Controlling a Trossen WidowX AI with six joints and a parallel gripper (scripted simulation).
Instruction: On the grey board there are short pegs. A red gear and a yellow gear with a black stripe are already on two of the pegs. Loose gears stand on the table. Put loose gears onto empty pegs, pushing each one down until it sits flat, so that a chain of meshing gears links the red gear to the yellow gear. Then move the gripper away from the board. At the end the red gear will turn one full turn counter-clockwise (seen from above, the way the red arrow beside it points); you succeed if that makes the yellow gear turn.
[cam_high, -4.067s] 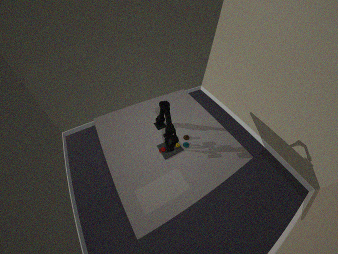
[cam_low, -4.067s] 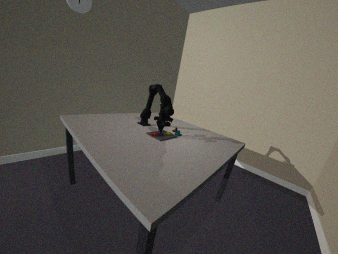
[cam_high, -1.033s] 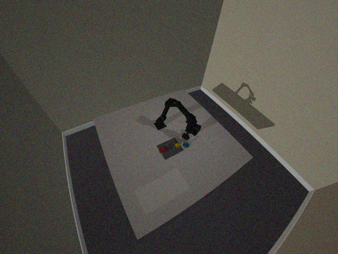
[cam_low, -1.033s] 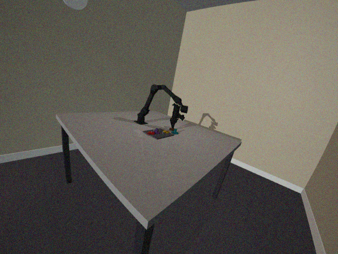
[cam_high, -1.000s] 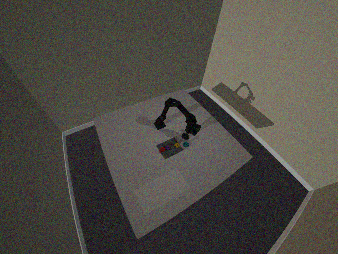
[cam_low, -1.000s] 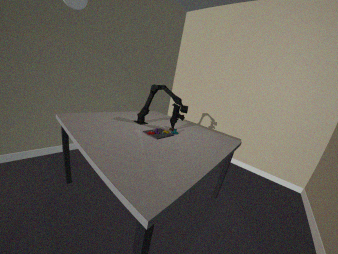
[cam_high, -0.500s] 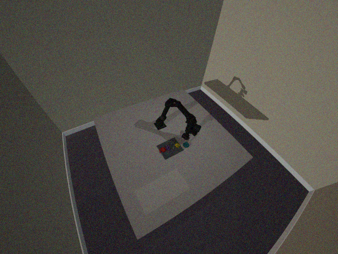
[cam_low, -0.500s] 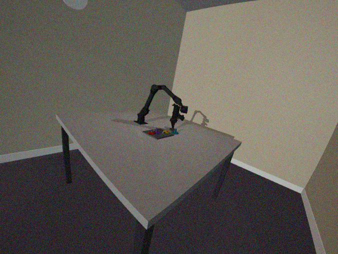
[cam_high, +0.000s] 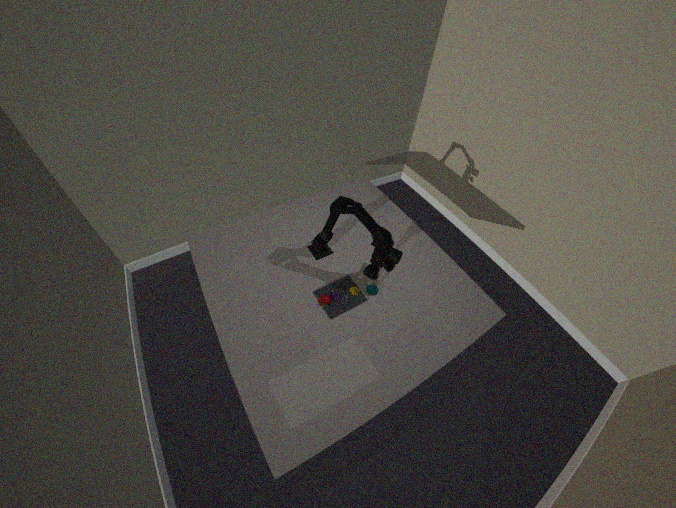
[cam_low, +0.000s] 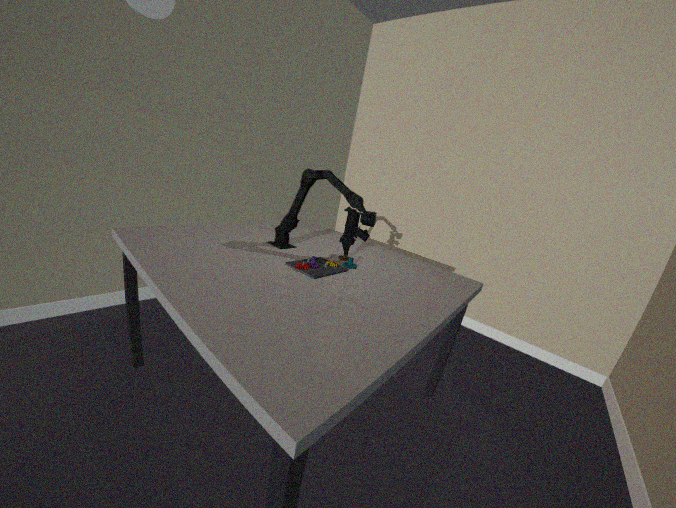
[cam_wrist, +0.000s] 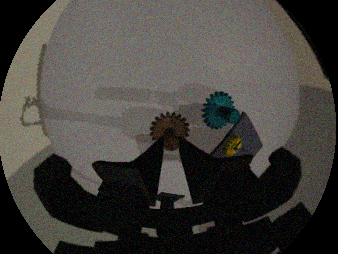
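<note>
Right now the purple gear is 24 cm to the right of my gripper tip, 2 cm behind it and 1 cm below it. Also, from my gripper tip: brown gear 1 cm below; then yellow gear 14 cm to the right, 1 cm below, 1 cm ahead; then teal gear 7 cm to the right, 6 cm ahead, 1 cm below.
</note>
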